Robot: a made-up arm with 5 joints.
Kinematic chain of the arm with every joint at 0, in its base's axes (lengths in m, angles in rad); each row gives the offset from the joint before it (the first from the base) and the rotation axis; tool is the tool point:
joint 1: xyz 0 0 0.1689 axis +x
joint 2: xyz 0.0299 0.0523 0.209 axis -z
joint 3: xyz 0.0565 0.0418 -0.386 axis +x
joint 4: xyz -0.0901 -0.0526 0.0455 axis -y
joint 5: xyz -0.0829 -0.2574 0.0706 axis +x
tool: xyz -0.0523 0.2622 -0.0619
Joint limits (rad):
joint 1: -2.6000..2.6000
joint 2: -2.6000..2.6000
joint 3: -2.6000..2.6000
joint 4: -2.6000..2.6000
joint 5: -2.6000..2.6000
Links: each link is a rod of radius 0.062 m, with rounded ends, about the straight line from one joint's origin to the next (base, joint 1, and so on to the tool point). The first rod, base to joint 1, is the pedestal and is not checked.
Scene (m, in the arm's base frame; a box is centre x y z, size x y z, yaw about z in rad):
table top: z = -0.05
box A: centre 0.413 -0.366 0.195 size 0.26 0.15 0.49 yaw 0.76
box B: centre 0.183 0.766 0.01 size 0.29 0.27 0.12 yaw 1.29
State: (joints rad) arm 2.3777 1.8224 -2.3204 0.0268 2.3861
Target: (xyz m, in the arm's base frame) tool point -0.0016 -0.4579 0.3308
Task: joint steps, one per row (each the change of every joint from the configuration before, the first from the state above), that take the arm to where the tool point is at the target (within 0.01 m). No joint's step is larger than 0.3 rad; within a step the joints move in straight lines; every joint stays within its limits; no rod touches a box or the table.
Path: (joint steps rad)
1: -0.0539 -0.2354 0.0560 0.0032 -0.2882
2: -0.0539 -0.2355 0.0560 0.0031 -0.2883
3: -0.0540 -0.2354 0.0559 0.0032 -0.2882
4: -0.0539 -0.2355 0.0560 0.0031 -0.2883
5: -0.0539 -0.2354 0.0560 0.0032 -0.2882
6: -0.0539 -0.2355 0.0560 0.0032 -0.2883
7: -0.0196 0.1385 0.1291 0.0478 0.2749
8: -0.0196 0.1385 0.1291 0.0479 0.2748
9: -0.0196 0.1384 0.1291 0.0479 0.2748
10: -0.0196 0.1385 0.1291 0.0479 0.2748
11: -0.0196 0.1385 0.1292 0.0478 0.2748
12: -0.0196 0.1384 0.1291 0.0479 0.2748
13: -0.0195 0.1385 0.1291 0.0479 0.2748

